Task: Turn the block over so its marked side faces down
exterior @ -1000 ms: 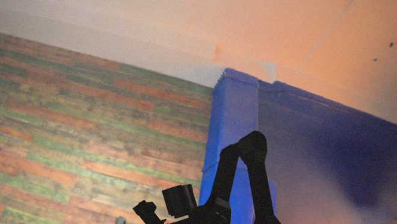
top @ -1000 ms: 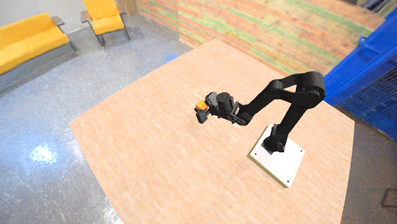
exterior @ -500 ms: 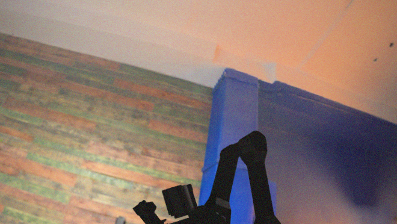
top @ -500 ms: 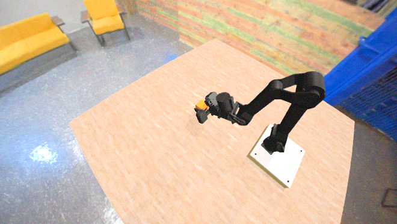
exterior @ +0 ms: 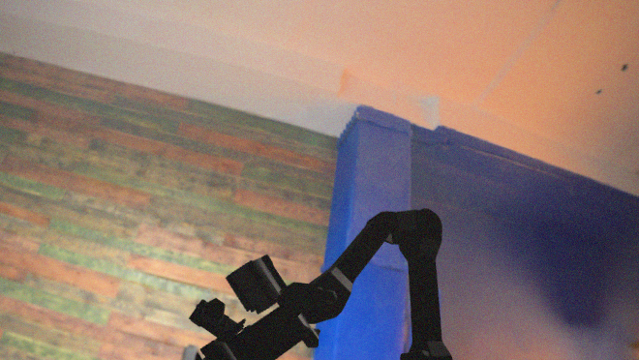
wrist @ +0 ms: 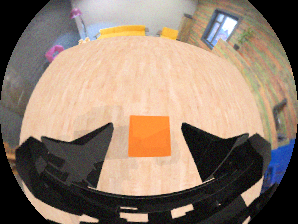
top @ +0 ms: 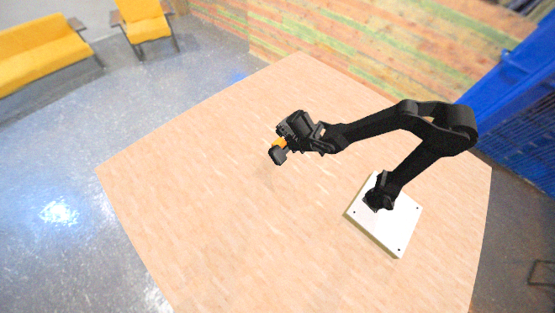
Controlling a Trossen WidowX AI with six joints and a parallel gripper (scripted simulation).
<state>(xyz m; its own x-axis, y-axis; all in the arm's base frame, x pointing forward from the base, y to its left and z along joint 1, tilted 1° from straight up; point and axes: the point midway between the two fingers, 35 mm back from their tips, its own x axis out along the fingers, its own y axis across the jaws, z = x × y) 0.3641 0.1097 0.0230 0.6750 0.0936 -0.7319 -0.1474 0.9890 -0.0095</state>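
Right now my gripper tip is 2 cm past the orange block, 1 cm to the left of it and 2 cm above it.
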